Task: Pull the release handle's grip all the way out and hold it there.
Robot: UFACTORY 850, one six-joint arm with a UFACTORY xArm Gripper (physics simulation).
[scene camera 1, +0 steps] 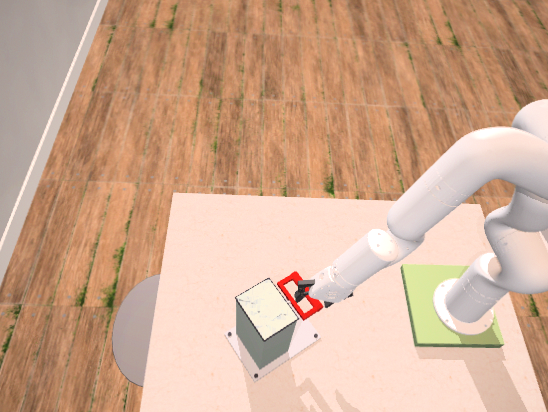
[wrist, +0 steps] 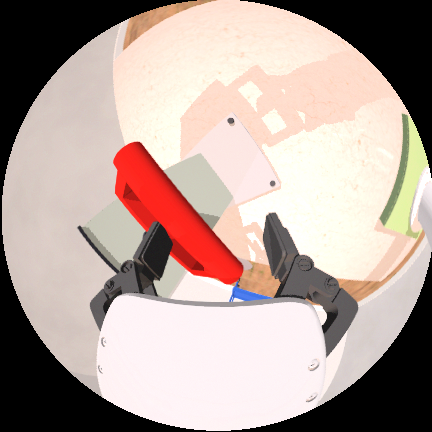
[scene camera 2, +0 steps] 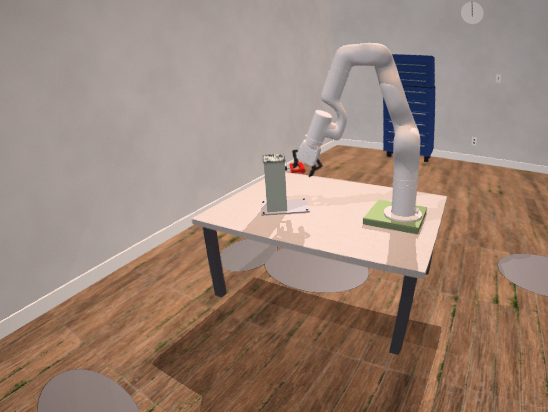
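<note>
The red release handle [scene camera 1: 312, 312] [scene camera 2: 297, 171] [wrist: 175, 210] is a rectangular frame with a thick grip bar. It stands close beside the upper part of a grey-green post [scene camera 1: 267, 310] [scene camera 2: 276, 187] [wrist: 195, 185], with a narrow gap between them in scene camera 1. My gripper [scene camera 1: 314, 300] [scene camera 2: 303, 170] [wrist: 213, 229] is wide open at the handle. In the wrist view one finger overlaps the frame's inner side and the other stands apart, beyond the grip bar's near end. The grip bar runs slantwise between the fingers, not clamped. Part of the handle is hidden by the gripper in scene camera 1.
The post rises from a pale bolted baseplate [scene camera 1: 305, 337] [scene camera 2: 298, 206] [wrist: 240, 160] on the table [scene camera 1: 215, 240] [scene camera 2: 340, 245]. The arm's base stands on a green block [scene camera 1: 425, 325] [scene camera 2: 375, 215] [wrist: 395, 215]. A blue cabinet [scene camera 2: 422, 110] stands behind the arm.
</note>
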